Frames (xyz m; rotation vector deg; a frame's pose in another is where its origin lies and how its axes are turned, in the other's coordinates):
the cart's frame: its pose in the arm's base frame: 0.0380 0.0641 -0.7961 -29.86 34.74 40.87
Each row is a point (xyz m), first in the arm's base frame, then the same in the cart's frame.
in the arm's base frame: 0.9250 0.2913 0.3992
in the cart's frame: -0.1612 -0.7747 1.2810
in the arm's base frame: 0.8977 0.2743 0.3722
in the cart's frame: -0.1672 -0.7595 1.2423
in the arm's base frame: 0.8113 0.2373 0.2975
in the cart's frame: -0.1858 -0.7033 1.1379
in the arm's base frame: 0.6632 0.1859 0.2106
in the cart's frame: -0.2398 -0.6086 0.9956
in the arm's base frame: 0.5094 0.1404 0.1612
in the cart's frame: -0.3196 -0.5147 0.8817
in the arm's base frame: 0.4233 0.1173 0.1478
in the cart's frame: -0.3728 -0.4638 0.8295
